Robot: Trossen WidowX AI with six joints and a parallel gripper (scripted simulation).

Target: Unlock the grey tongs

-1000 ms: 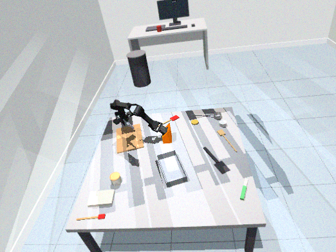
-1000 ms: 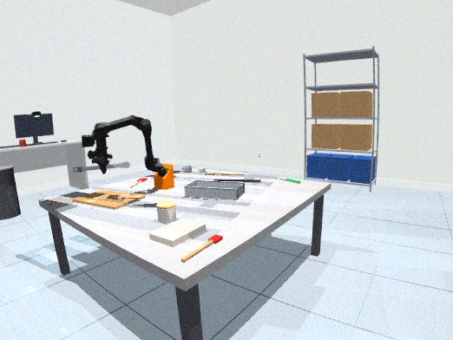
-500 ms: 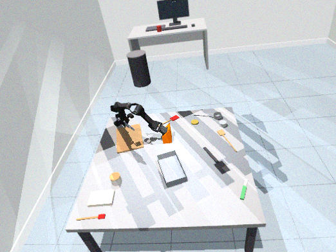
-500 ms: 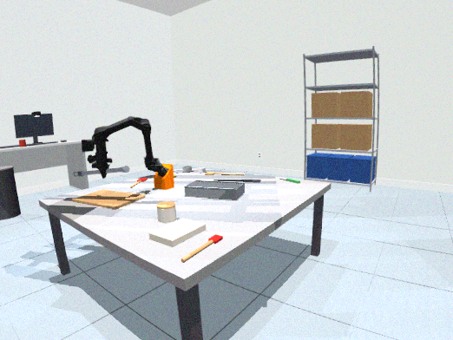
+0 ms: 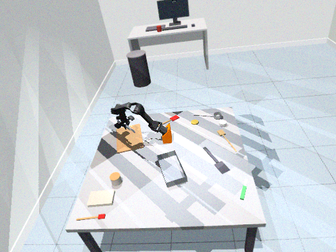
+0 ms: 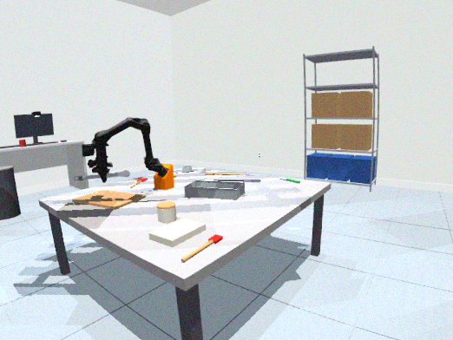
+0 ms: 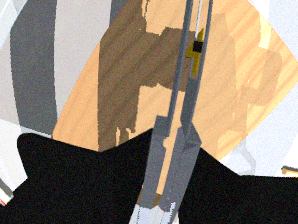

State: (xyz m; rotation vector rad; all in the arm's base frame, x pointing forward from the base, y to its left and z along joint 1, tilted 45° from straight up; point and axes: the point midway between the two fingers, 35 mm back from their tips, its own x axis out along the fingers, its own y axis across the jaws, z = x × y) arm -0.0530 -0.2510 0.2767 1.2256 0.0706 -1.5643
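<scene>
Now: gripper tip 9 cm above the wooden board, 1 cm to the right of it and 1 cm short of it. Round my gripper tip: jar (54 cm ahead, 6 cm below, 5 cm to the left); then yellow lock piece (4 cm to the right, 4 cm behind, 4 cm above); then red spatula (35 cm to the left, 24 cm behind, 9 cm below).
</scene>
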